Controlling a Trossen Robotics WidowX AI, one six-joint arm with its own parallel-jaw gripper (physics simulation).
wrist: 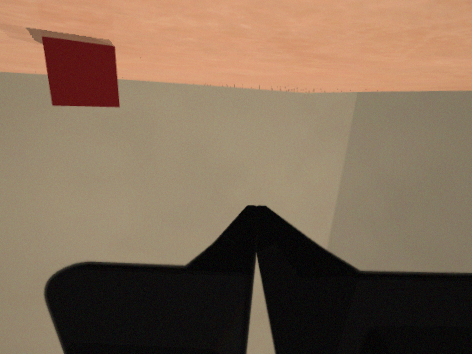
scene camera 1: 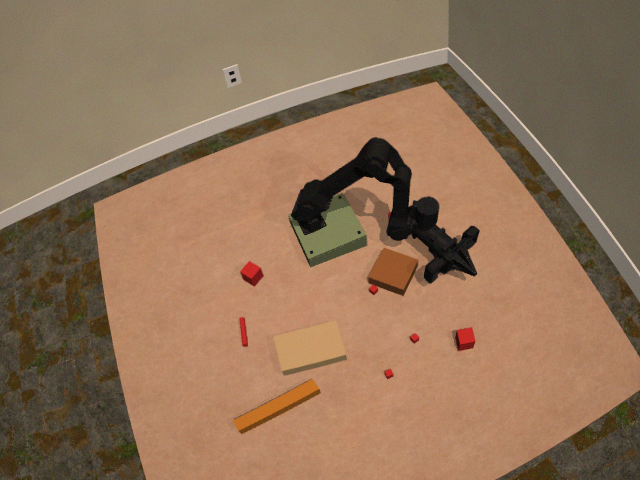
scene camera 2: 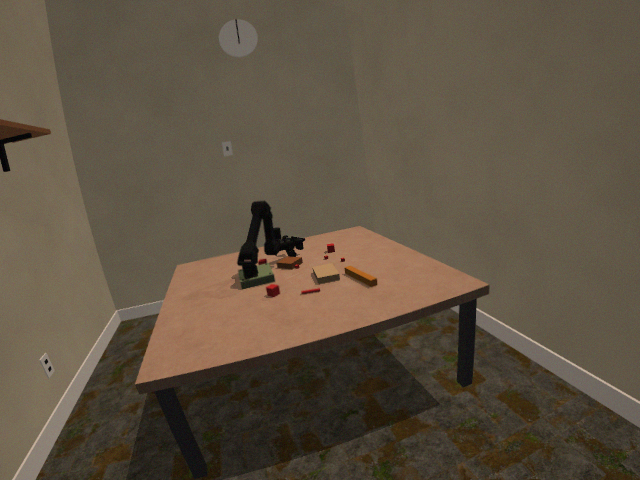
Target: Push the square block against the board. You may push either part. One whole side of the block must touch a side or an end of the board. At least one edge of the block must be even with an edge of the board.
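Where they show: gripper, fingertip midpoint: (wrist: 255,215) (scene camera 1: 476,274) (scene camera 2: 304,239); arm's base, origin of the base link: (scene camera 1: 311,222) (scene camera 2: 250,275).
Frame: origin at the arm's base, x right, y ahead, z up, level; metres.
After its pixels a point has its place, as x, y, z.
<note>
The square block (scene camera 1: 393,270) {-0.131, 0.231, -0.010} (scene camera 2: 289,262) {-0.091, 0.216, -0.010} is brown and lies flat in front of the arm's base. The board (scene camera 1: 310,346) {0.139, 0.337, -0.010} (scene camera 2: 325,272) {0.171, 0.325, -0.010} is tan and lies flat. The two are well apart, with bare table between them, and their sides are at an angle to each other. My gripper (scene camera 1: 473,271) {-0.299, 0.367, 0.038} (wrist: 255,215) {-0.299, 0.367, 0.038} is shut and empty, to the right of the block in scene camera 1 and apart from it. It appears to be raised above the table. In the wrist view its fingertips meet; the block and the board do not show there.
A small red cube (scene camera 1: 373,289) {-0.065, 0.250, -0.026} is close beside the block's near corner. An orange bar (scene camera 1: 276,406) {0.272, 0.454, -0.011} (scene camera 2: 360,275) {0.300, 0.442, -0.014} lies near the board. A red stick (scene camera 1: 243,331) {0.278, 0.220, -0.028} (scene camera 2: 310,291) {0.284, 0.215, -0.033} and larger red cubes (scene camera 1: 251,273) {0.202, 0.082, -0.001} (scene camera 1: 465,338) {-0.202, 0.494, -0.002} lie around. A red cube (wrist: 81,72) {-0.211, 0.468, -0.023} shows in the wrist view.
</note>
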